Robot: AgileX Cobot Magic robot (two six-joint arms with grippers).
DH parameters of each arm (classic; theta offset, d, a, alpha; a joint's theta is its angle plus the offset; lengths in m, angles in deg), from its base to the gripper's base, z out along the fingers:
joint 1: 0 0.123 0 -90
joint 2: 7.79 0 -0.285 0
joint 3: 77.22 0 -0.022 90
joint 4: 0 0.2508 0 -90
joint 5: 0 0 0.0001 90
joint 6: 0 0.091 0 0
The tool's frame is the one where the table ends.
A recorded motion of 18 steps. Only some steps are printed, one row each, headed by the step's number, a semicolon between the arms.
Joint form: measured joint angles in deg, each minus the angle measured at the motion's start. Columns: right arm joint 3, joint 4, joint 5, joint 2, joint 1, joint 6; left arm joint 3, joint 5, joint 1, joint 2, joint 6, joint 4.
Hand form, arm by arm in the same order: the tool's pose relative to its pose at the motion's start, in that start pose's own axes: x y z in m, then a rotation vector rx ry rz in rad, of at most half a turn. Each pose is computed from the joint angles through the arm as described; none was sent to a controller.
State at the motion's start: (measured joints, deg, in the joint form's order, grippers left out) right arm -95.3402 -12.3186 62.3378 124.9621 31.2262 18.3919; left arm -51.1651 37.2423 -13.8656 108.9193 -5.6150 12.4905
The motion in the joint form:
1: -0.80 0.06 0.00 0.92 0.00 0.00; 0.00 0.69 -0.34 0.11 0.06 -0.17
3: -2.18 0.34 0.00 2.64 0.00 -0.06; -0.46 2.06 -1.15 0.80 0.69 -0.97
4: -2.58 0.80 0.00 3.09 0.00 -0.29; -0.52 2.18 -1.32 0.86 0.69 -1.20
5: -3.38 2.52 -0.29 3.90 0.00 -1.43; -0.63 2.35 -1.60 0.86 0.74 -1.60
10: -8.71 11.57 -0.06 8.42 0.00 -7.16; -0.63 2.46 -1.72 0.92 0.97 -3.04
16: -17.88 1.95 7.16 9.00 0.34 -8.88; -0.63 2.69 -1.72 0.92 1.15 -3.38
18: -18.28 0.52 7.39 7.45 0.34 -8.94; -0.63 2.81 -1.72 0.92 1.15 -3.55
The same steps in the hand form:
1: -0.0025 0.0014 0.0038 -0.0004 0.0023 0.0001; 0.0010 -0.0019 0.0003 0.0007 0.0133 0.0048
3: -0.0065 0.0042 0.0113 -0.0033 0.0094 0.0002; 0.0008 -0.0068 0.0020 0.0072 0.0401 0.0194
4: -0.0075 0.0054 0.0132 -0.0098 0.0124 -0.0002; 0.0007 -0.0078 0.0020 0.0094 0.0420 0.0192
5: -0.0096 0.0090 0.0162 -0.0367 0.0157 -0.0060; 0.0004 -0.0096 0.0014 0.0132 0.0429 0.0192
10: -0.0213 0.0274 0.0291 -0.1741 0.0398 -0.0303; 0.0006 -0.0117 0.0016 0.0287 0.0472 0.0058
16: -0.0412 0.0136 -0.0028 -0.0251 -0.0227 -0.1191; 0.0010 -0.0120 0.0016 0.0321 0.0515 0.0044
18: -0.0426 0.0088 -0.0172 -0.0066 -0.0572 -0.1221; 0.0012 -0.0121 0.0016 0.0338 0.0538 0.0021

